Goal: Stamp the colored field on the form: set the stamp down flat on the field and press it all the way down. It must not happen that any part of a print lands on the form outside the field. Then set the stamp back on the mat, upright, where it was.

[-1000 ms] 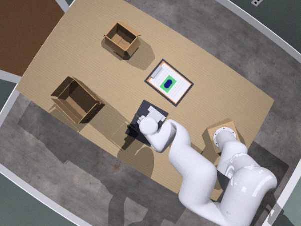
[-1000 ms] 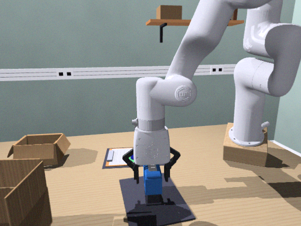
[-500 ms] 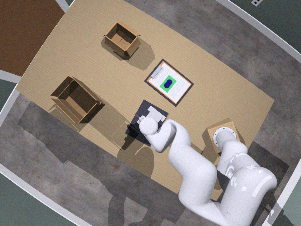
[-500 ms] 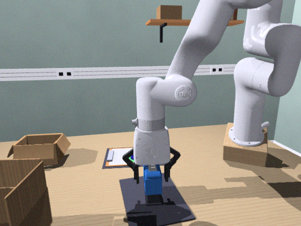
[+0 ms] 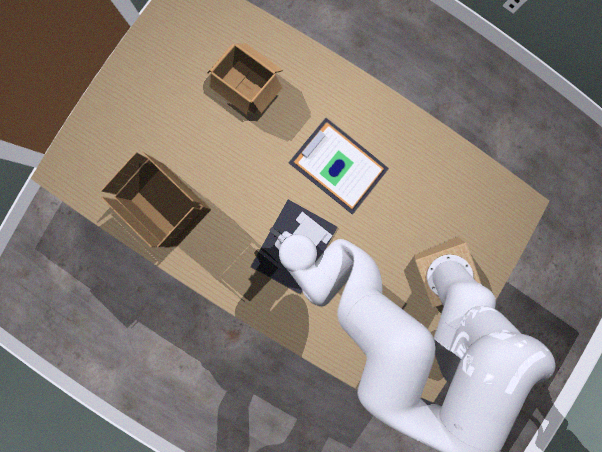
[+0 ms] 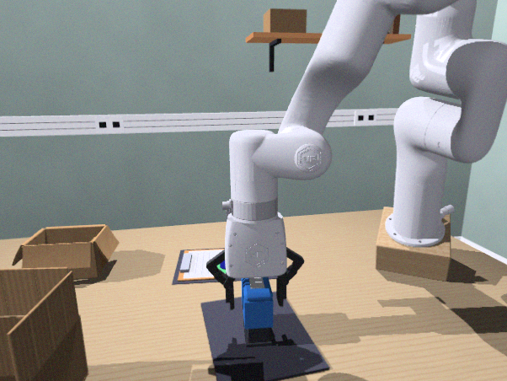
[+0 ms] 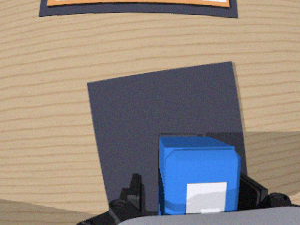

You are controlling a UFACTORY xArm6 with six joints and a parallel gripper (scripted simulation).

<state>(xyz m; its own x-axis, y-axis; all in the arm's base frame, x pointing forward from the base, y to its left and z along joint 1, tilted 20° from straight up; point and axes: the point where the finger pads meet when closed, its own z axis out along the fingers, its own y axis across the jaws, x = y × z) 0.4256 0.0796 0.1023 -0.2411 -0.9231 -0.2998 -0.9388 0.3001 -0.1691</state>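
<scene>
The blue stamp is 20 mm below my hand. The rest, counted from my hand: clipboard with form 10 mm behind, 280 mm to the right, 60 mm below; then dark mat 70 mm below; then black stamp base 50 mm below.
</scene>
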